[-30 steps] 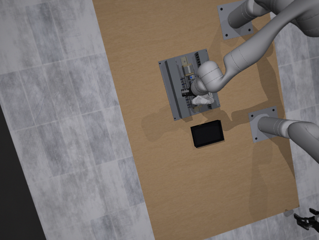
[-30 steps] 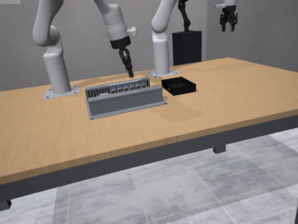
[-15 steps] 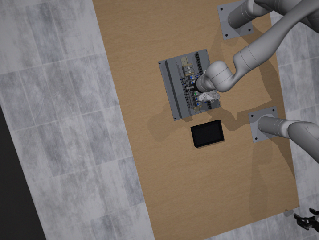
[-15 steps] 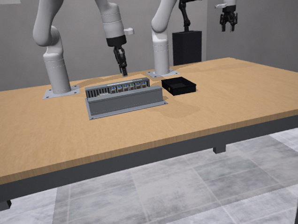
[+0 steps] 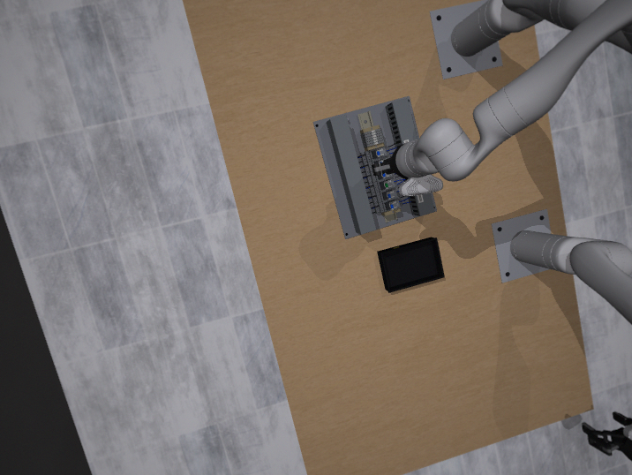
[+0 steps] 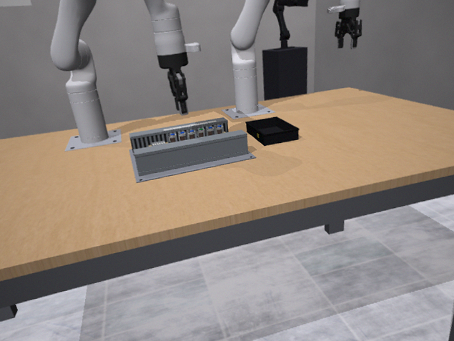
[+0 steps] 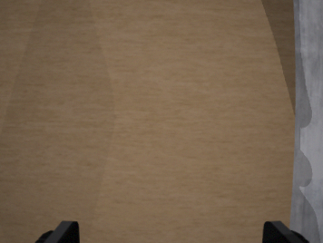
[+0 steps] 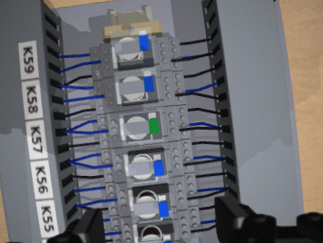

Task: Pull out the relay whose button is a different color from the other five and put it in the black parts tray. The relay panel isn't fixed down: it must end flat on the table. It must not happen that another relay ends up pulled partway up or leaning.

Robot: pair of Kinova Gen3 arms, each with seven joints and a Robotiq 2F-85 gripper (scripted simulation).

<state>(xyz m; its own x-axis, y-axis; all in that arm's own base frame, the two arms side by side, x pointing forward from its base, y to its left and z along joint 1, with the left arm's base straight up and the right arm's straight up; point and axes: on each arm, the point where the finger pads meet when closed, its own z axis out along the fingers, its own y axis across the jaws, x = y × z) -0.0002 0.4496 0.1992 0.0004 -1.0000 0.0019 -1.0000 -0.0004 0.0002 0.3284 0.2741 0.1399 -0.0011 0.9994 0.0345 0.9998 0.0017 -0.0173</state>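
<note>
Now: the green-button relay 50 mm to the left of my right hand and 90 mm below it. Round my right hand: relay panel (10 mm behind, 110 mm below); then black parts tray (10 mm behind, 280 mm to the left, 120 mm below).
</note>
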